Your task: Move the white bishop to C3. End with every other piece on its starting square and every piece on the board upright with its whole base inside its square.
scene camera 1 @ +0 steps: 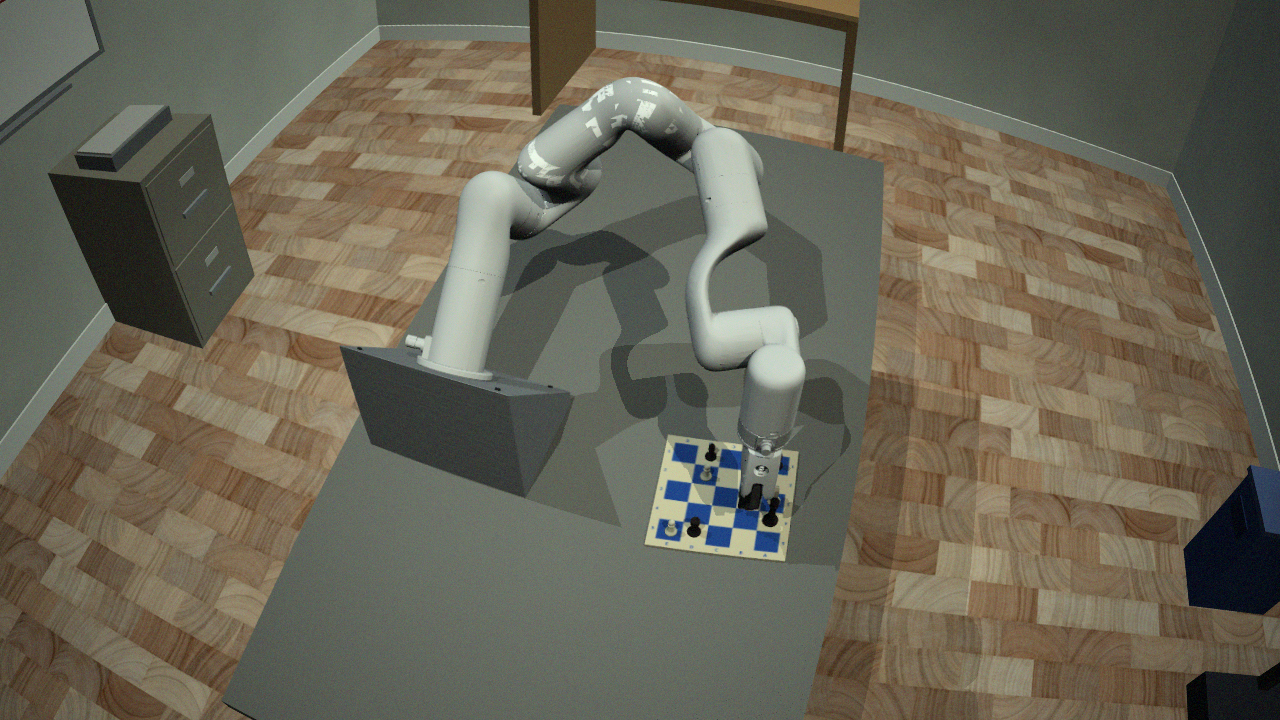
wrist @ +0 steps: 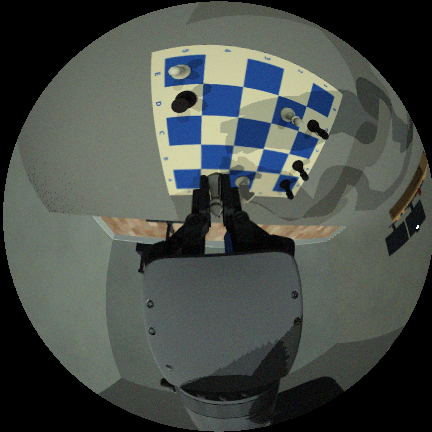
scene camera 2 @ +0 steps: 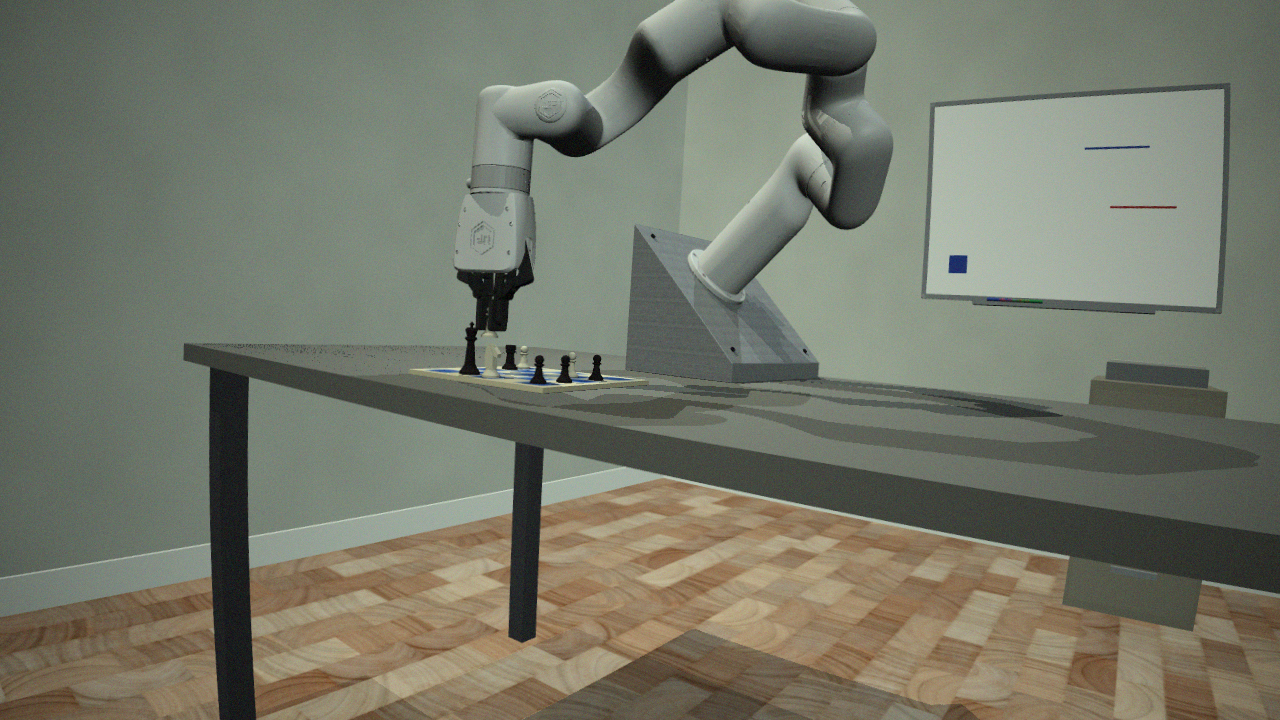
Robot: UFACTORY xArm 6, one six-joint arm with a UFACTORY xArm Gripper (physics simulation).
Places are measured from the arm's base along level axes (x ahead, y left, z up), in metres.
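Pixels of known places: gripper, fingertip midpoint: [scene camera 1: 748, 502] [wrist: 214, 184] [scene camera 2: 491, 330]; arm's base at its link origin: [scene camera 1: 453, 371] [scene camera 2: 715, 278].
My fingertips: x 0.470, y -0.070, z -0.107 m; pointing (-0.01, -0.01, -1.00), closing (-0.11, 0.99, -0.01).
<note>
For each thing: its middle in the pictures, then the offset to it from my fingertips. "*": a spot on its surface instead.
- white bishop at the middle of its body: [wrist: 215, 197] dx +0.003, dy +0.000, dz +0.014 m
- cream board at the middle of its body: [wrist: 251, 132] [scene camera 2: 531, 377] [scene camera 1: 725, 498] dx -0.036, dy +0.041, dz -0.056 m
- bishop's pale base at a spot on its surface: [scene camera 2: 488, 334] * dx +0.010, dy +0.006, dz -0.004 m
- C3 at a spot on its surface: [wrist: 251, 132] [scene camera 1: 724, 497] * dx -0.037, dy +0.040, dz -0.053 m
- black king at the middle of its body: [scene camera 2: 470, 348] [scene camera 1: 773, 509] dx +0.041, dy +0.007, dz -0.022 m
- white knight at the middle of its body: [scene camera 2: 492, 360] [wrist: 244, 190] dx +0.042, dy +0.046, dz -0.033 m
- black rook at the middle of its body: [wrist: 182, 101] [scene camera 2: 510, 357] [scene camera 1: 694, 526] dx -0.073, dy -0.033, dz -0.037 m
- E5 at the middle of its body: [wrist: 177, 70] [scene camera 2: 523, 357] [scene camera 1: 671, 526] dx -0.108, dy -0.039, dz -0.037 m
- D2 at the middle of its body: [wrist: 293, 118] [scene camera 2: 571, 364] [scene camera 1: 706, 470] dx -0.073, dy +0.076, dz -0.037 m
My gripper [scene camera 1: 751, 497] [scene camera 2: 492, 324] [wrist: 214, 184] is shut on the white bishop [wrist: 215, 194] and holds it above the B4 area of the blue and cream board [scene camera 1: 656, 543] [scene camera 2: 545, 388] [wrist: 156, 90]. In the scene camera 2 view the bishop's pale base [scene camera 2: 488, 334] shows just below the fingertips, above the board. The fingers hide the bishop in the scene camera 1 view. C3 [scene camera 1: 726, 495] [wrist: 251, 132] is a blue square with no piece on it. The black king [scene camera 1: 770, 513] [scene camera 2: 469, 350] stands upright close by the gripper; the gripper hides it in the wrist view.
A white knight [scene camera 2: 491, 360] [wrist: 243, 182] stands on A3, close beside the fingers. A black rook [scene camera 1: 693, 526] [wrist: 183, 102] is on D5, white pawns on E5 [scene camera 1: 670, 528] [wrist: 179, 71] and D2 [scene camera 1: 706, 472] [wrist: 289, 115]. Several black pawns stand along row 1.
</note>
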